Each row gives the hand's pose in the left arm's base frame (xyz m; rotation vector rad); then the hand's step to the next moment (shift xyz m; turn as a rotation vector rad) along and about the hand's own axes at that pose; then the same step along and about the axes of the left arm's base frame.
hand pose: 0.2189 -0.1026 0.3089 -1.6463 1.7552 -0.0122
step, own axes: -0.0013 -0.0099 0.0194 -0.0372 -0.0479 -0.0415
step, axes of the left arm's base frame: 0.0181 0.0081 -0.0092 0.0182 0.0048 0.0710
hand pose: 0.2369 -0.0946 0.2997 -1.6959 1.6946 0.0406
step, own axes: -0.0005 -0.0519 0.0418 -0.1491 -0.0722 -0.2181
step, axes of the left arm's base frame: 0.0647 0.0145 -0.0067 -0.0561 0.0092 0.2679
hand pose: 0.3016 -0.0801 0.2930 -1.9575 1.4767 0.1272
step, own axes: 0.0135 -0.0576 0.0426 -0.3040 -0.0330 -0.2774
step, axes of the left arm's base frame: 0.0688 0.0204 -0.0130 -0.1638 0.0974 0.3663
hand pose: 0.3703 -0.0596 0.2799 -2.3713 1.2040 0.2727
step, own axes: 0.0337 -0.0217 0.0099 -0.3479 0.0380 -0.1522
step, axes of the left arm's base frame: 0.0378 -0.0081 -0.0145 -0.2429 0.1535 0.2512
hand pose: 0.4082 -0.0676 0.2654 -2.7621 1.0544 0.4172
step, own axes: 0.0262 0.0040 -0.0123 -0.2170 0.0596 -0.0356
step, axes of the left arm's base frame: 0.0185 -0.0224 0.0033 -0.1876 0.0835 0.0987
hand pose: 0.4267 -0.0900 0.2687 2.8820 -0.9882 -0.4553
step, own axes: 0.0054 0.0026 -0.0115 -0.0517 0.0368 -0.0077
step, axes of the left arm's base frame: 0.0059 -0.0058 0.0100 -0.0583 0.0020 0.0262
